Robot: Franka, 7 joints.
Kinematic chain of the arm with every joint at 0, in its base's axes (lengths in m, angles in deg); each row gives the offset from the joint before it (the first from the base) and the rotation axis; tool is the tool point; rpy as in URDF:
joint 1: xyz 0 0 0.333 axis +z
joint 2: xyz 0 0 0 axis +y
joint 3: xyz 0 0 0.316 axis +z
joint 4: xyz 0.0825 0 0 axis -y
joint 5: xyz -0.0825 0 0.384 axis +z
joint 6: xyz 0 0 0 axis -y
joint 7: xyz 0.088 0 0 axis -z
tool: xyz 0 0 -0.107 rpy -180 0 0
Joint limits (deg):
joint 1: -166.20..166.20
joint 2: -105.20..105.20
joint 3: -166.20..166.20
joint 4: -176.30..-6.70
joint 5: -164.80..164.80
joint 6: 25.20..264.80
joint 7: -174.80..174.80
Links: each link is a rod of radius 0.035 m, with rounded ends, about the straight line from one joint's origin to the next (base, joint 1, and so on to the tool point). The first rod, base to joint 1, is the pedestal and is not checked.
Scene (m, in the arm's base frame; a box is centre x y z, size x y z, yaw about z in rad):
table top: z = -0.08
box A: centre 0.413 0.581 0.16 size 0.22 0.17 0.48 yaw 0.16
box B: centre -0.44 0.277 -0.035 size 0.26 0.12 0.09 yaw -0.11
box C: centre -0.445 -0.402 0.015 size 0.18 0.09 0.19 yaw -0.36
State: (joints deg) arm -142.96 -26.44 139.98 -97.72 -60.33 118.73 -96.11
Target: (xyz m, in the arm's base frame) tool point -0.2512 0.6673 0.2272
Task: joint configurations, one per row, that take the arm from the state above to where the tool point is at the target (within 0.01 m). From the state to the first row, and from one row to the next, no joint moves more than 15 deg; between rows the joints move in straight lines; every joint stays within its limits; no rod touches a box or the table.
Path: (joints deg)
1: -129.15 -21.43 148.58 -97.60 -55.86 127.11 -93.93
2: -115.35 -16.42 157.19 -97.48 -51.40 135.49 -91.75
3: -101.54 -11.41 165.79 -97.35 -46.93 143.87 -89.57
4: -86.64 -21.78 165.93 -94.89 -51.22 141.05 -91.75
5: -71.75 -32.16 166.06 -92.43 -55.51 138.24 -93.93
6: -56.85 -42.53 166.20 -89.96 -59.79 135.42 -96.11

